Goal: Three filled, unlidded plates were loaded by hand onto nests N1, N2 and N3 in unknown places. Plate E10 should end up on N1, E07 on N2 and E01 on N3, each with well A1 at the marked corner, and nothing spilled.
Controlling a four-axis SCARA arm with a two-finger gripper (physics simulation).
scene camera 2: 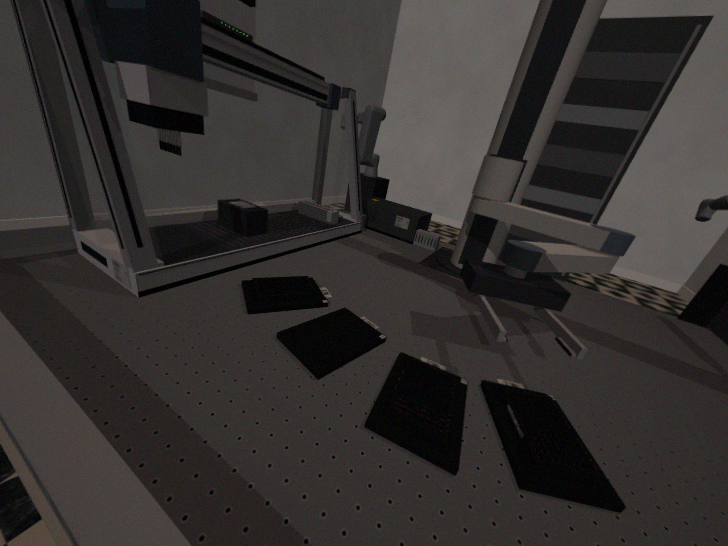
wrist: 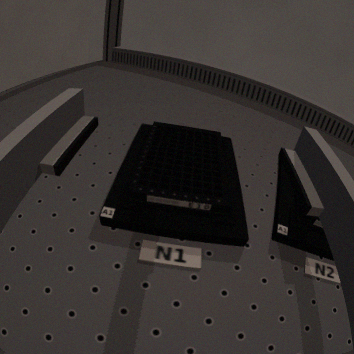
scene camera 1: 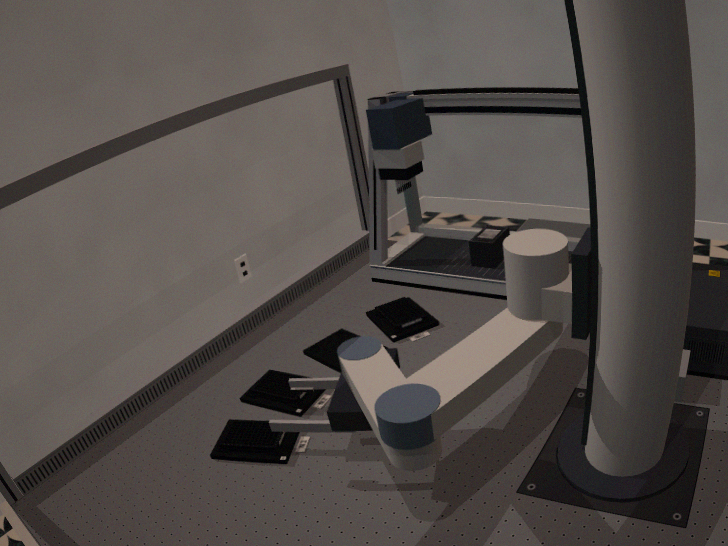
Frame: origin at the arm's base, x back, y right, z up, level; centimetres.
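Seen in the pictures: gripper, between the fingertips: (scene camera 2: 541, 345) (wrist: 192, 119) (scene camera 1: 280, 404); arm's base, origin of its link: (scene camera 1: 623, 454).
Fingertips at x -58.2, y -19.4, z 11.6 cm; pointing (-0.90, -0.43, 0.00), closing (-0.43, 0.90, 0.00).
Pixels of each thing's top centre, then the offset from my fingertips to it. "*": a spot on its surface instead.
- Plate E10, centre of its top: (wrist: 183, 154) (scene camera 2: 544, 424) (scene camera 1: 252, 433) dz -7.7, dx -7.5, dy -3.4 cm
- nest N1, centre of its top: (wrist: 182, 161) (scene camera 2: 542, 428) (scene camera 1: 254, 436) dz -8.5, dx -7.5, dy -3.4 cm
- second plate, centre of its top: (scene camera 2: 425, 391) (scene camera 1: 281, 384) dz -7.7, dx -13.7, dy +12.4 cm
- nest N2, centre of its top: (wrist: 326, 192) (scene camera 2: 424, 395) (scene camera 1: 282, 387) dz -8.5, dx -13.7, dy +12.4 cm
- bare nest, centre of its top: (scene camera 2: 334, 332) (scene camera 1: 343, 346) dz -8.5, dx -11.1, dy +31.0 cm
- third plate, centre of its top: (scene camera 2: 285, 285) (scene camera 1: 400, 311) dz -7.7, dx -6.6, dy +48.0 cm
- gantry machine, a spot on its surface: (scene camera 1: 435, 282) * dz -8.0, dx -6.1, dy +64.4 cm
- dark box, a spot on its surface: (scene camera 1: 486, 248) * dz +0.1, dx +6.7, dy +70.9 cm
Plate E10 (scene camera 1: 249, 433) (scene camera 2: 541, 431) (wrist: 182, 167), dark and unlidded, sits on nest N1 (scene camera 1: 249, 456) (wrist: 175, 230); its label faces the N1 tag and the nest's A1 mark is at the left in the wrist view. Its well letters are too small to read. My gripper (scene camera 1: 281, 404) (scene camera 2: 541, 344) (wrist: 192, 119) is open and empty, raised and back from E10. A second plate (scene camera 1: 275, 384) (scene camera 2: 420, 399) sits on nest N2 (wrist: 296, 237), its name unreadable. A bare nest (scene camera 1: 332, 346) (scene camera 2: 332, 342) comes after it. A third plate (scene camera 1: 401, 311) sits on the farthest nest.
The gantry machine (scene camera 1: 435, 282) (scene camera 2: 252, 258) stands behind the farthest nest, with a dark box (scene camera 1: 486, 248) (scene camera 2: 242, 217) on its deck. The arm's column (scene camera 1: 638, 264) rises at the right in scene view 1. A slotted wall edge (scene camera 1: 194, 365) (wrist: 215, 77) runs beyond the nests.
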